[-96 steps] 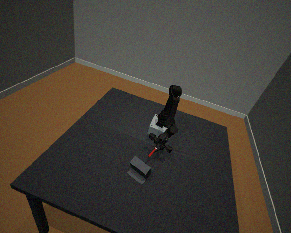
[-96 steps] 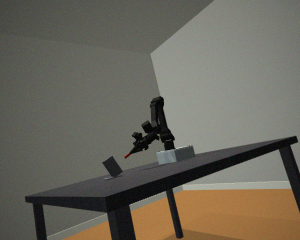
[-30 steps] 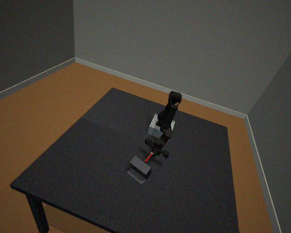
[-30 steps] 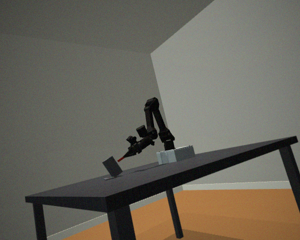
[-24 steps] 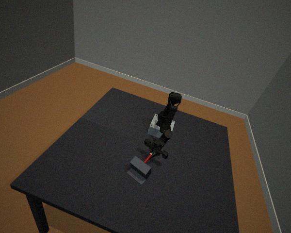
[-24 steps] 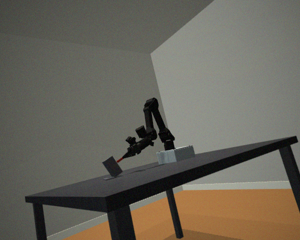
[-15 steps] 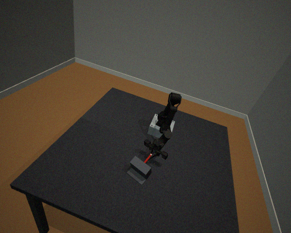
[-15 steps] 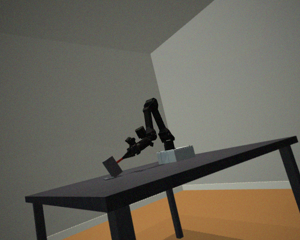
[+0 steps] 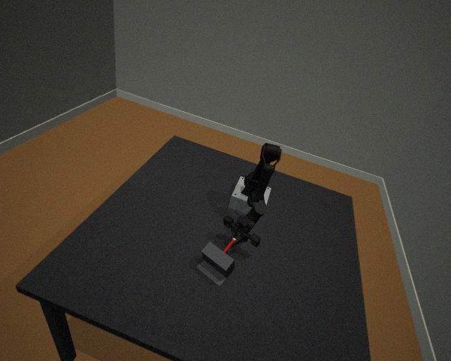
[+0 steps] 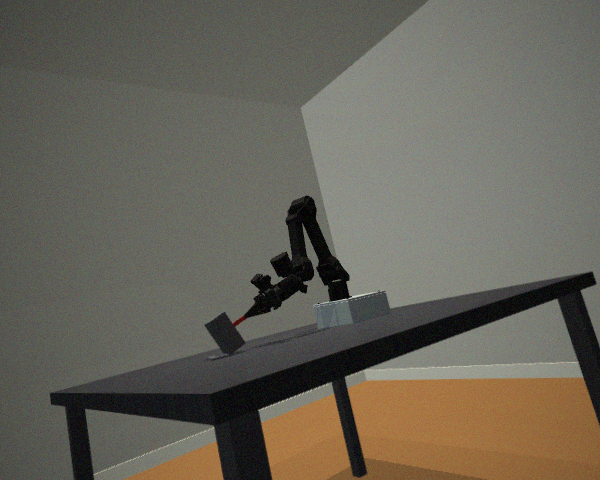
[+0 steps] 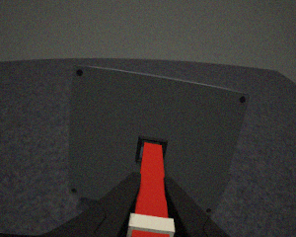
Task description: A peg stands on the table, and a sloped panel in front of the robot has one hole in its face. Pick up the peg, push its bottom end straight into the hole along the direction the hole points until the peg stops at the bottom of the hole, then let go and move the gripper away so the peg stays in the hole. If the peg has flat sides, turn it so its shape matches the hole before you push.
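Now: the sloped panel 7 cm ahead of my gripper tip, 1 cm to the right of it and 4 cm below it. Also, from my gripper tip: flat foot plate (9 cm ahead, 2 cm to the right, 10 cm below); red square peg (2 cm behind).
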